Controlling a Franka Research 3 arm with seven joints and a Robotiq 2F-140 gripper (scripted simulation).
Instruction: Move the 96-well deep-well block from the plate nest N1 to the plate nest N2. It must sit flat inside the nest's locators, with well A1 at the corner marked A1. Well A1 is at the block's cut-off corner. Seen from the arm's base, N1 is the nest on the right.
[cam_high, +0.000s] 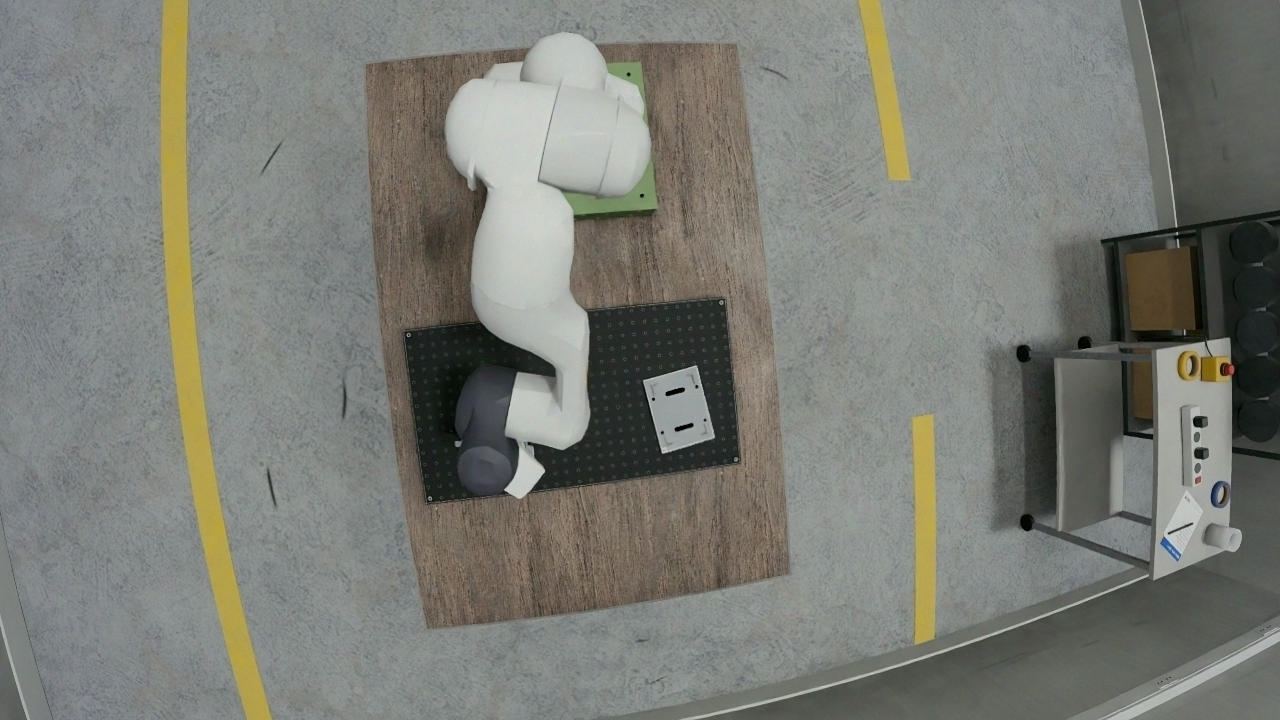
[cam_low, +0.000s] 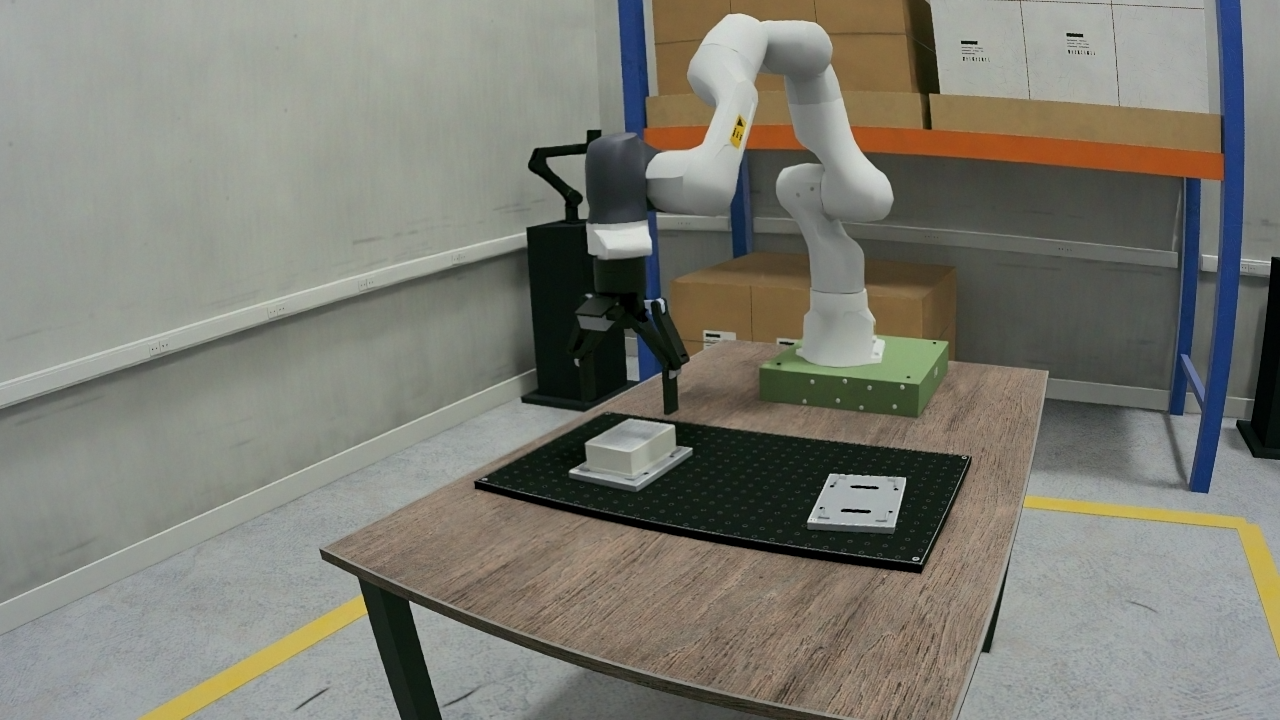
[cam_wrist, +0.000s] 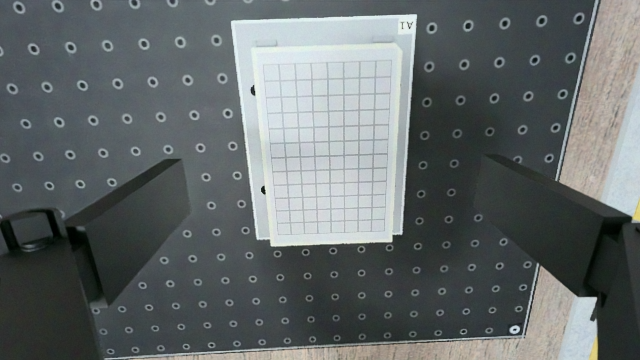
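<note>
Right now my hand is 8 cm above the white deep-well block. Round my hand: nest N1: 10 cm below; then nest N2: 38 cm to the left, 10 cm below, 2 cm ahead.
</note>
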